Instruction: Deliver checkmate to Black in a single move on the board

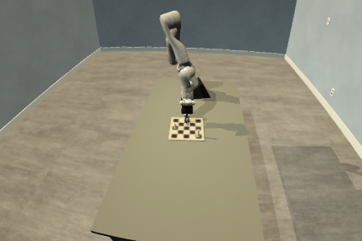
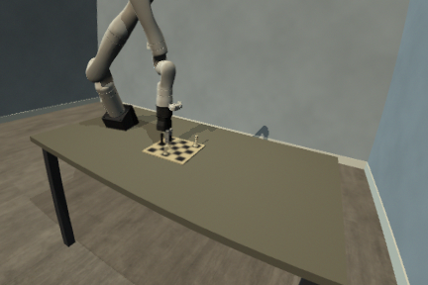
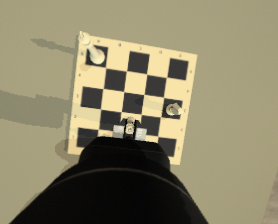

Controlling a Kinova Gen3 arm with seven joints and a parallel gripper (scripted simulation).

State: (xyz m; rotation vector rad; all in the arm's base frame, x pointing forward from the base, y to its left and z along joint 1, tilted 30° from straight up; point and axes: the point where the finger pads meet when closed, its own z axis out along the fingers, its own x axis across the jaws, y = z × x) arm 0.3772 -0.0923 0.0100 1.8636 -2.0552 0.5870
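The black chess piece lies 4 cm behind my hand and 1 cm below it. The rest, counted from my hand: chessboard 4 cm ahead, 4 cm below.
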